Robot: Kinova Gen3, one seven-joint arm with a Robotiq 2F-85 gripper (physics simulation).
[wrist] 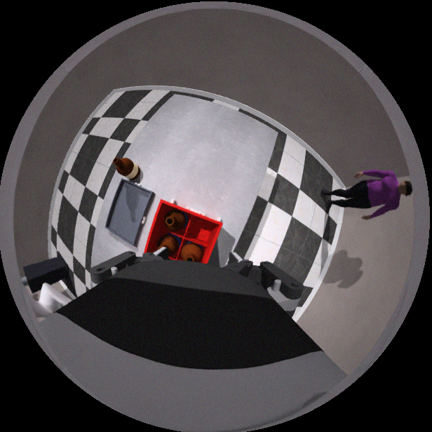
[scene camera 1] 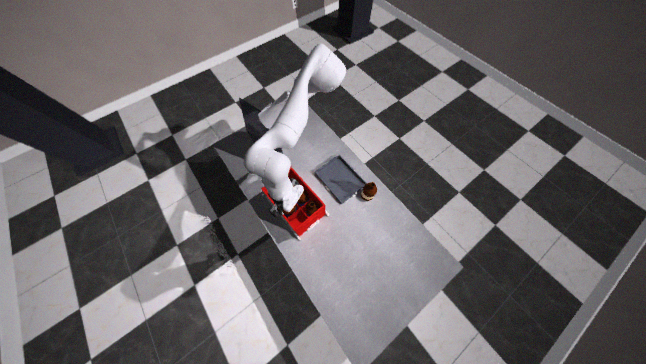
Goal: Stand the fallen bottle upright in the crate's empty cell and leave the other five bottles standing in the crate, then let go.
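Pixels of known places: arm's base at its link origin: (scene camera 1: 265, 121).
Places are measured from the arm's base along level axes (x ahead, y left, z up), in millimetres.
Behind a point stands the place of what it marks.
Observation:
A brown bottle with a pale label (scene camera 1: 369, 191) {x 596, y 249, z -139 mm} (wrist: 127, 168) stands upright on the grey surface, beside a corner of the grey tray. The red crate (scene camera 1: 311, 224) {x 550, y -91, z -213 mm} (wrist: 217, 236) has an empty cell (scene camera 1: 298, 216) {x 465, y -124, z -244 mm} (wrist: 204, 234) at its end corner. A brown bottle (scene camera 1: 311, 206) {x 502, y -50, z -90 mm} (wrist: 175, 220) stands in the cell beside it. Two more bottles (wrist: 167, 244) (wrist: 191, 251) show partly near the gripper; the rest of the crate is hidden by the gripper and arm. My gripper (scene camera 1: 285, 198) {x 498, y -139, z 109 mm} (wrist: 198, 257) is open and empty, above the crate.
The shallow grey tray (scene camera 1: 337, 176) {x 393, y 199, z -247 mm} (wrist: 122, 215) lies between the crate and the upright bottle. A person in a purple top (wrist: 382, 192) shows at the right of the wrist view. Dark pillars (scene camera 1: 355, 19) (scene camera 1: 50, 120) stand near the walls.

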